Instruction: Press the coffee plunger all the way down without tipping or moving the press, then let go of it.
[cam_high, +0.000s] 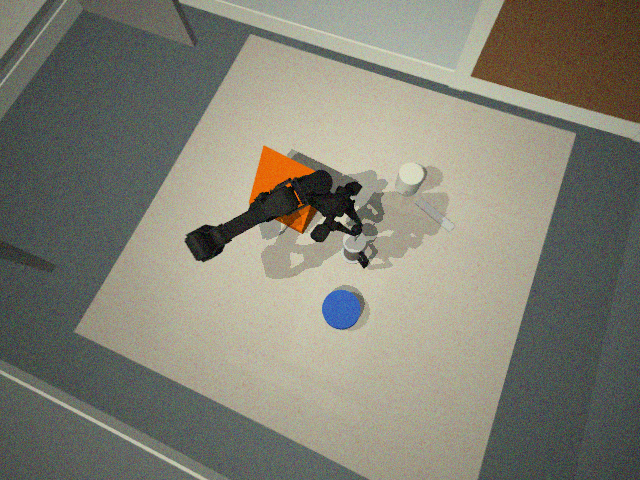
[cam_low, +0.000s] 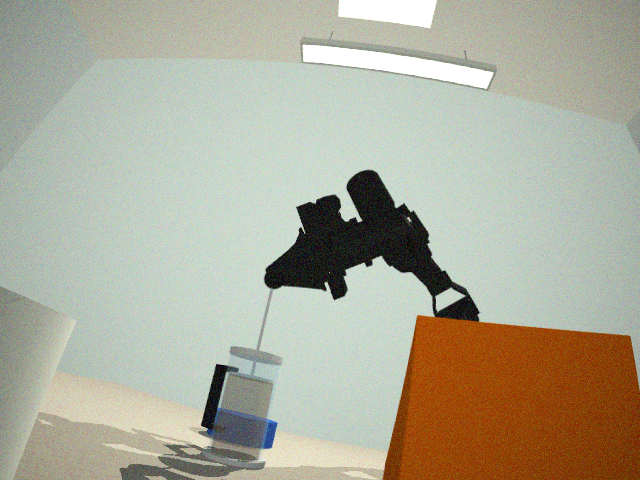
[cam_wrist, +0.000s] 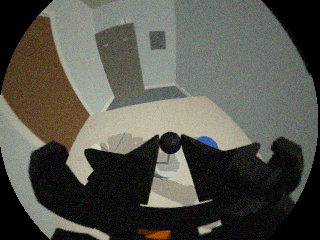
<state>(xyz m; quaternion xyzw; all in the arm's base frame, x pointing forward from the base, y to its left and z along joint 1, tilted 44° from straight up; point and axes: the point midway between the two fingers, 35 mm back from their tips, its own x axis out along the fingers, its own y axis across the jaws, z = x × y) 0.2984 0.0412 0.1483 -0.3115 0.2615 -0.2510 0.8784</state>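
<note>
Right now the glass coffee press is 130 mm below my gripper tip and 10 mm to the right of it. Round my gripper tip: flat white bar 250 mm below, 220 mm to the left, 210 mm ahead.
</note>
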